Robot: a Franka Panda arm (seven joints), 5 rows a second.
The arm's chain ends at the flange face. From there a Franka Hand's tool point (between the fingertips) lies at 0.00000 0.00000 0.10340 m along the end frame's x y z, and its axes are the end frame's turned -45 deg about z.
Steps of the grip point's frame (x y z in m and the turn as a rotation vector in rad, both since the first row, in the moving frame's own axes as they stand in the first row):
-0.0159 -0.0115 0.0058 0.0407 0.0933 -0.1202
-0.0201 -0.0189 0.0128 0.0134 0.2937 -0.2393
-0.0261 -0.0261 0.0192 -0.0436 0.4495 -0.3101
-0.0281 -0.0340 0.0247 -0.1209 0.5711 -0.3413
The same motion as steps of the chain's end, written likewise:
-0.0226 0.0131 0.0063 0.0948 0.0372 -0.1202
-0.0449 0.0252 0.0172 0.2172 0.1982 -0.2393
-0.0667 0.0337 0.0295 0.2870 0.3487 -0.3101
-0.0853 0.0346 0.0417 0.3183 0.4893 -0.3413

